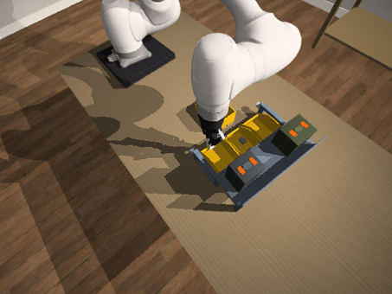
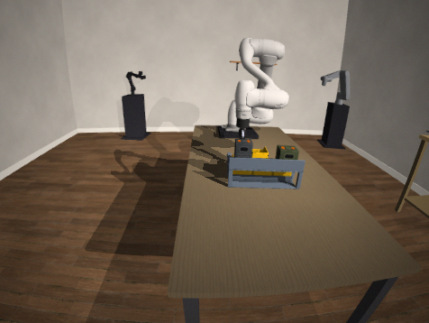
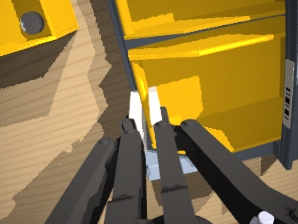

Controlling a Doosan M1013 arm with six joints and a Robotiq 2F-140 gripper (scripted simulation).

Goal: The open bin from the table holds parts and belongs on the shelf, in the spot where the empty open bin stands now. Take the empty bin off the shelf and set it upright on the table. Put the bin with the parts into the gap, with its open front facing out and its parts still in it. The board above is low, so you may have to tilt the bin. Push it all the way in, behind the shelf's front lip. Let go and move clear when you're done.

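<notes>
My hand is 20 mm past the shelf lip, 110 mm to the right of it and 80 mm above it. Round my hand: dark grey box: 170 mm ahead, 10 mm to the left, 80 mm above; then green box: 160 mm ahead, 240 mm to the left, 60 mm above.
</notes>
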